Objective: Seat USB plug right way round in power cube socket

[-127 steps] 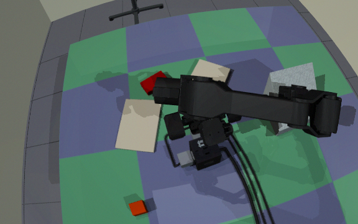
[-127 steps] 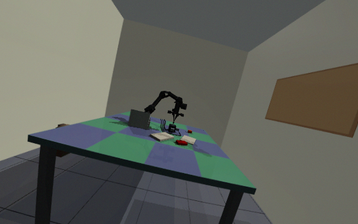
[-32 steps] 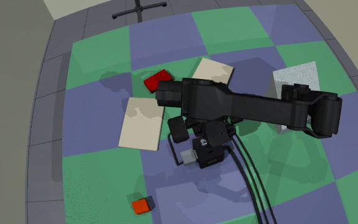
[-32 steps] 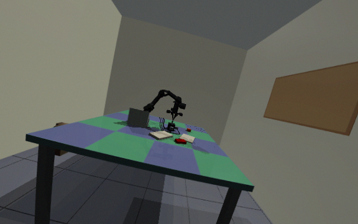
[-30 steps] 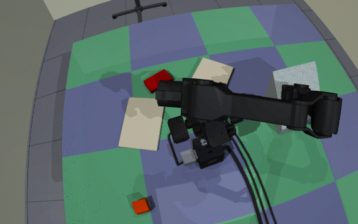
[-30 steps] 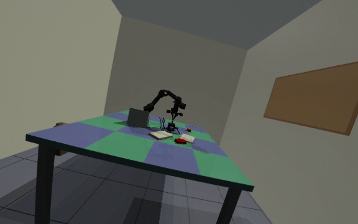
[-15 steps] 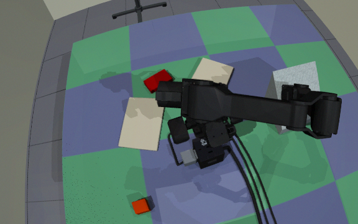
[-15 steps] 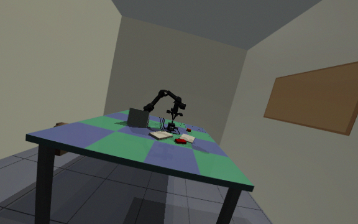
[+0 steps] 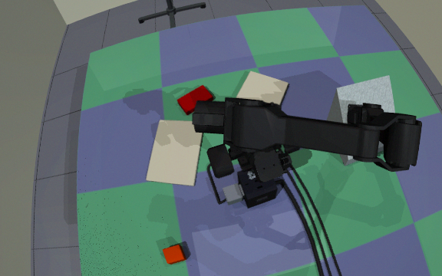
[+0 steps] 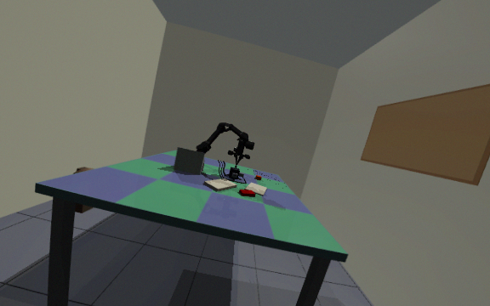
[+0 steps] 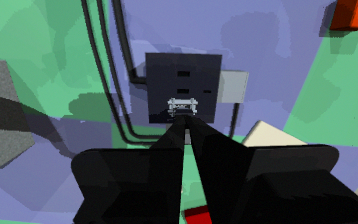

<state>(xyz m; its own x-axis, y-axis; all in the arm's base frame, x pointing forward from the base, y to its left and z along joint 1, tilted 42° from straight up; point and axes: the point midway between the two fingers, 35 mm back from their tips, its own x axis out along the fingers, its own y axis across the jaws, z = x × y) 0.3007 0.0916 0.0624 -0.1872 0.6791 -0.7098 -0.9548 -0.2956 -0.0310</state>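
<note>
The grey USB plug lies 20 mm below my gripper tip. The rest, counted from my gripper tip: red block 150 mm ahead, 290 mm to the right, 110 mm below; then orange block 220 mm ahead, 180 mm to the left, 110 mm below; then metal-framed socket 50 mm below.
</note>
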